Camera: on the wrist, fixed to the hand. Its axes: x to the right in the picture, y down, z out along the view.
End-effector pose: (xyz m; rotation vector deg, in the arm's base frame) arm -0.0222 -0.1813 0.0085 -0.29 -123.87 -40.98
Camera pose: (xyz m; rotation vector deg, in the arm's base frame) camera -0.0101 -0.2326 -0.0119 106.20 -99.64 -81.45
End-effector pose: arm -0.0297 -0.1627 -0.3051 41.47 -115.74 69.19
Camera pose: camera 0.0200 -0.1607 -0.2783 98.74 -43.07 13.97
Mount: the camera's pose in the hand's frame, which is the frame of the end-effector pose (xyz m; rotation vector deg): -0.0106 -0.0500 -0.0241 2.07 4.02 -91.61
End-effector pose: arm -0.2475 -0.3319 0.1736 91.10 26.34 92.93
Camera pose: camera -0.2574 -0.3026 0.1263 37.18 75.93 22.31
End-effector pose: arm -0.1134 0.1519 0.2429 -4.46 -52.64 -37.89
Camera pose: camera -0.1288 0.1090 0.2094 45.38 -45.12 -119.65
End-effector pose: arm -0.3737 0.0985 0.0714 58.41 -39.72 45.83
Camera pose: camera -0.3344 0.1030 0.0310 68.22 17.62 -31.93
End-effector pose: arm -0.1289 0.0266 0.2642 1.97 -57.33 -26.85
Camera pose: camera -0.1322 -0.0187 0.2305 52.86 -41.98 -107.32
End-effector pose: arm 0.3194 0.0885 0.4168 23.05 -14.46 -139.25
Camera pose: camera 0.3068 0.1318 0.3827 -29.99 -5.45 124.50
